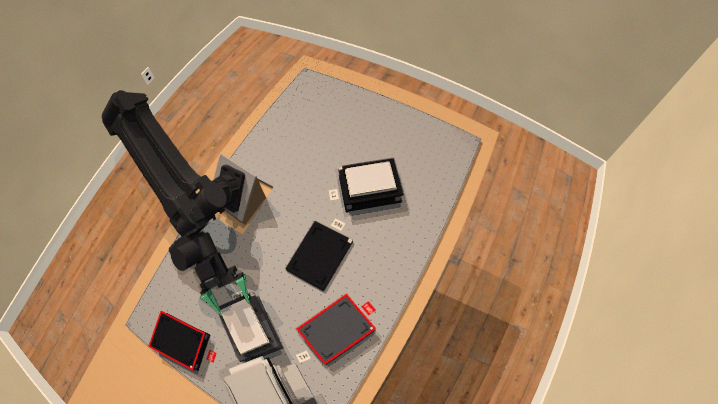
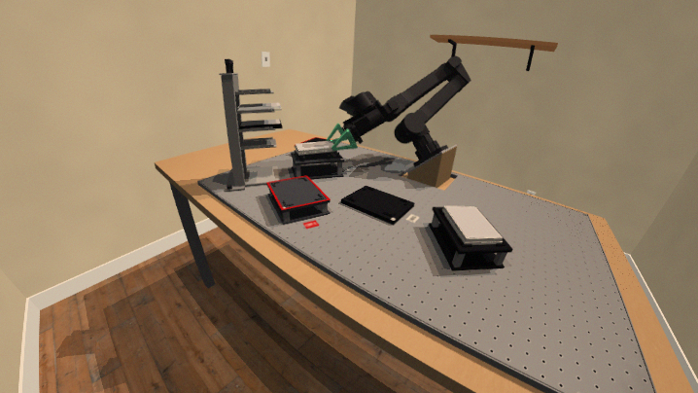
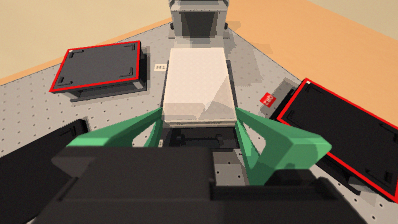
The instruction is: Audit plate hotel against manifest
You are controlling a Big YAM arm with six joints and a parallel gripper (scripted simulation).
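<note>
The grey regrip nest lies 4 cm ahead of my hand, 3 cm to the right of it and 4 cm below it. Also, from my hand: H1 deck label (20 cm ahead, 2 cm to the right, 10 cm below); dark plate (19 cm ahead, 13 cm to the right, 8 cm above); red-edged quarantine nest (13 cm behind, 19 cm to the right, 6 cm below).
</note>
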